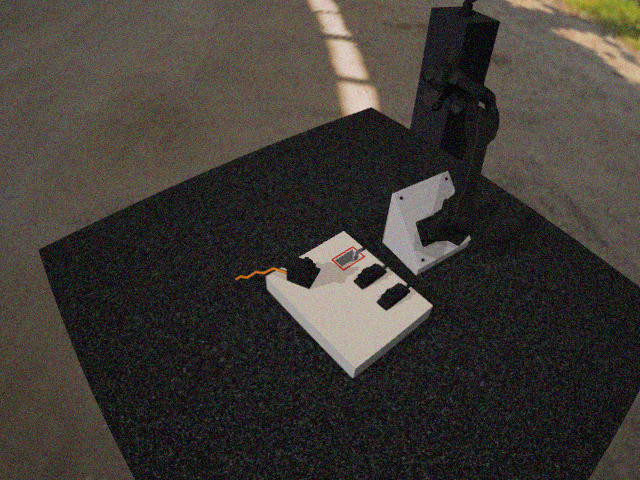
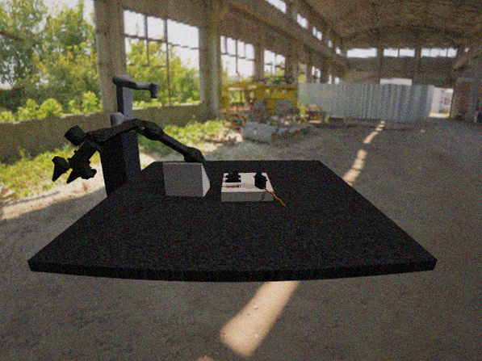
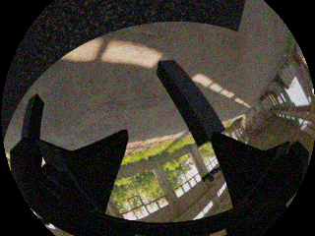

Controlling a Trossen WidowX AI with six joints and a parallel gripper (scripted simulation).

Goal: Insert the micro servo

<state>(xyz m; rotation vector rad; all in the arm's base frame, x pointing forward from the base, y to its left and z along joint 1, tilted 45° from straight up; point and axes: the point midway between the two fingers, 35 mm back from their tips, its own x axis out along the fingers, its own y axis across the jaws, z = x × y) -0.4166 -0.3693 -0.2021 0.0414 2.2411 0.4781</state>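
My gripper tip is now 740 mm short of the white deck, 460 mm to the right of it and 140 mm above it.
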